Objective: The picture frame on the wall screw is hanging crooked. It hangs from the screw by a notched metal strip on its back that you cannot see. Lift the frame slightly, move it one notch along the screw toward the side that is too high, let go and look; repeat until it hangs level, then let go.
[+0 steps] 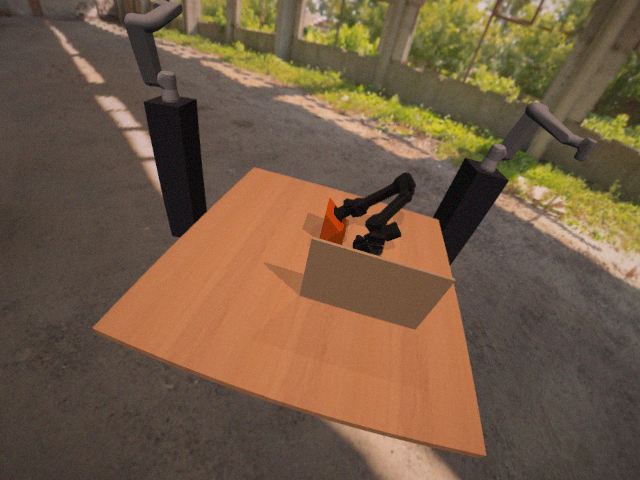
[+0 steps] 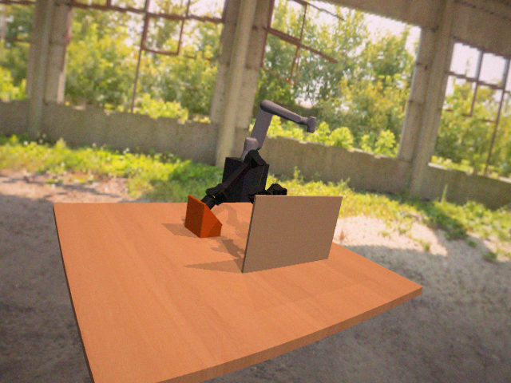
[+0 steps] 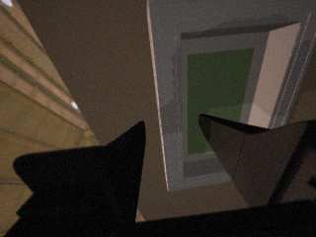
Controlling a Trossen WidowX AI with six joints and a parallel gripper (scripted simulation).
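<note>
Right now the picture frame is 50 mm below my gripper tip, 20 mm ahead of it and 10 mm to the left of it. Round my gripper tip: wall panel: 60 mm below, 30 mm ahead, 10 mm to the left.
</note>
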